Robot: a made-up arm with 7 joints. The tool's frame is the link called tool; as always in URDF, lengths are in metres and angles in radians. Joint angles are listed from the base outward.
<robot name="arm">
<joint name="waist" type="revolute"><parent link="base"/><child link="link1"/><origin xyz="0.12 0.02 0.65" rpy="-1.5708 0 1.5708"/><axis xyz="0 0 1"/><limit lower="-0.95" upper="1.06"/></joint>
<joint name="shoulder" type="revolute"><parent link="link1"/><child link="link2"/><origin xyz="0.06 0.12 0.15" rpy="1.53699 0.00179 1.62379"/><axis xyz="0 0 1"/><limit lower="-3.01" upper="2.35"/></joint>
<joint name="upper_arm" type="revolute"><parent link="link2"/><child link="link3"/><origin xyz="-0.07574 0.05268 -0.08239" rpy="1.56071 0.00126 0.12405"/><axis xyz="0 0 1"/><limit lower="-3.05" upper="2.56"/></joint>
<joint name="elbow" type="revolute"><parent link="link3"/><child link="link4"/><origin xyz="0.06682 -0.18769 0.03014" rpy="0.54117 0.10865 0.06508"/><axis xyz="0 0 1"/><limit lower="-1.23" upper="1.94"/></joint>
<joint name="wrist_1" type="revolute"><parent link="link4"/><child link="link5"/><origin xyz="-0.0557 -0.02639 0.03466" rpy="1.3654 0.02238 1.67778"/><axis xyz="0 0 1"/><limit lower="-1.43" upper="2.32"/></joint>
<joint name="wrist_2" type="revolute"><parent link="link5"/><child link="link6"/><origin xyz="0.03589 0.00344 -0.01" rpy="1.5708 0 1.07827"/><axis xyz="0 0 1"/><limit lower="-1.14" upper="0.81"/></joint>
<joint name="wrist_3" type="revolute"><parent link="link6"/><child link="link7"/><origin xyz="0.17 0.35 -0.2" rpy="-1.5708 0 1.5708"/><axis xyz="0 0 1"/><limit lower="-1.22" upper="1.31"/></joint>
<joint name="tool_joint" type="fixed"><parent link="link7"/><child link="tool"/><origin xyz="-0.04 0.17 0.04" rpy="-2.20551 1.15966 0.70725"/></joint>
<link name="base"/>
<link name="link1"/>
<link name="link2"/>
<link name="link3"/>
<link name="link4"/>
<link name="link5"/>
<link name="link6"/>
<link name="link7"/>
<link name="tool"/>
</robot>
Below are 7 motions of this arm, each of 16 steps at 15 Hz.
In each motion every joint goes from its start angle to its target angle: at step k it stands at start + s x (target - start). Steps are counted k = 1, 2, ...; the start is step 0. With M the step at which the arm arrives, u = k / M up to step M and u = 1 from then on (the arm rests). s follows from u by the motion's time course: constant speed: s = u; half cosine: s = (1 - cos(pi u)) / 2; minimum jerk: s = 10 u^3 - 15 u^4 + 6 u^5.
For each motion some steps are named. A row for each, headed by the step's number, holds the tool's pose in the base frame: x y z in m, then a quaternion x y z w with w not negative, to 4 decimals.
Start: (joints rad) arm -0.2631 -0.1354 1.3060 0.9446 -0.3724 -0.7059 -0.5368
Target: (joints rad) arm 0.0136 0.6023 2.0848 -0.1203 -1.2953 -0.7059 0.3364
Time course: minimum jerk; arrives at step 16
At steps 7, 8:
7: 0.3770 0.1097 0.1833 0.8796 -0.3559 -0.2072 0.2381
8: 0.3558 0.1076 0.1991 0.8639 -0.3414 -0.2132 0.3027

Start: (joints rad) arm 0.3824 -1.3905 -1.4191 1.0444 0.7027 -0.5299 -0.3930
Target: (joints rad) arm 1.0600 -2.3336 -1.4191 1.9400 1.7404 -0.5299 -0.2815
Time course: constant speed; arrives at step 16
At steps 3, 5, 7, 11, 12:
3: -0.2215 -0.4763 1.0407 0.2749 -0.8391 0.2978 0.3629
5: -0.1591 -0.4625 1.0380 0.3617 -0.8049 0.3436 0.3213
7: -0.0900 -0.4273 1.0396 0.4458 -0.7508 0.3879 0.2951
11: 0.0392 -0.2962 1.0301 0.5903 -0.5923 0.4644 0.2917
12: 0.0653 -0.2545 1.0203 0.6187 -0.5444 0.4799 0.3008

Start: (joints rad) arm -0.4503 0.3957 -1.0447 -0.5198 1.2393 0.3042 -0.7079
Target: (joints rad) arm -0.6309 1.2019 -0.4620 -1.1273 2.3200 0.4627 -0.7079
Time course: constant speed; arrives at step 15
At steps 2, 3, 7, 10, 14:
2: -0.1429 -0.6023 0.7151 0.0098 -0.0507 -0.5117 0.8576
3: -0.1465 -0.5947 0.7012 0.0067 -0.0479 -0.5210 0.8522
7: -0.1618 -0.5624 0.6499 -0.0083 -0.0413 -0.5475 0.8357
10: -0.1745 -0.5390 0.6148 -0.0190 -0.0402 -0.5564 0.8297
14: -0.1938 -0.5134 0.5710 -0.0263 -0.0415 -0.5555 0.8301

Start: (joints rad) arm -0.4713 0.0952 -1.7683 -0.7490 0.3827 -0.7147 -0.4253
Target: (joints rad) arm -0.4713 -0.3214 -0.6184 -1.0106 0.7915 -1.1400 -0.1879
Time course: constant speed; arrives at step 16
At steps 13, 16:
13: 0.0881 -0.4083 1.0970 -0.4115 -0.4089 -0.0633 0.8121
16: 0.0261 -0.4556 1.0352 -0.3713 -0.4686 -0.1154 0.7933

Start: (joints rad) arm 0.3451 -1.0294 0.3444 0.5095 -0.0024 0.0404 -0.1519
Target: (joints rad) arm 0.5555 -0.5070 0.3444 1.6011 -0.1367 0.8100 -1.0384
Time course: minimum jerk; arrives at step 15
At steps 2, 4, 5, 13, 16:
2: 0.4982 -0.3064 0.5233 0.4342 -0.2618 0.2350 0.8293
4: 0.5016 -0.2683 0.4767 0.4825 -0.1972 0.2688 0.8099
5: 0.4979 -0.2342 0.4387 0.5223 -0.1429 0.2948 0.7874
13: 0.2872 0.0537 0.2630 0.7655 0.2355 0.4206 0.4261
16: 0.2801 0.0595 0.2627 0.7687 0.2421 0.4221 0.4151

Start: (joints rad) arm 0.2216 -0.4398 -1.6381 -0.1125 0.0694 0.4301 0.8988
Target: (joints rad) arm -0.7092 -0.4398 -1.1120 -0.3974 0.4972 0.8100 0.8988
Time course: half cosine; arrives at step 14
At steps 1, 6, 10, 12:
1: -0.1563 -0.0675 1.1231 -0.8691 -0.0954 -0.4207 0.2421
6: -0.2135 -0.2978 0.9993 -0.7414 0.0549 -0.5105 0.4321
10: -0.2650 -0.4214 0.7409 -0.5425 0.2596 -0.5374 0.5912
12: -0.2787 -0.4215 0.6477 -0.4682 0.3293 -0.5274 0.6279

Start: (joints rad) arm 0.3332 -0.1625 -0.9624 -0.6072 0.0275 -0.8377 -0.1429
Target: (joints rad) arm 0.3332 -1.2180 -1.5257 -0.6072 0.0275 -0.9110 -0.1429
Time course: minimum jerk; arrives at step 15
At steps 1, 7, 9, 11, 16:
1: 0.3307 -0.1377 1.1643 -0.6134 -0.1615 0.1268 0.7626
7: 0.0252 0.0327 1.2675 -0.6954 -0.3538 0.0595 0.6227
9: -0.1701 0.1019 1.2463 -0.7244 -0.4419 -0.0023 0.5291
11: -0.3194 0.1425 1.1884 -0.7371 -0.4999 -0.0625 0.4505
16: -0.4046 0.1618 1.1359 -0.7399 -0.5301 -0.1044 0.4008

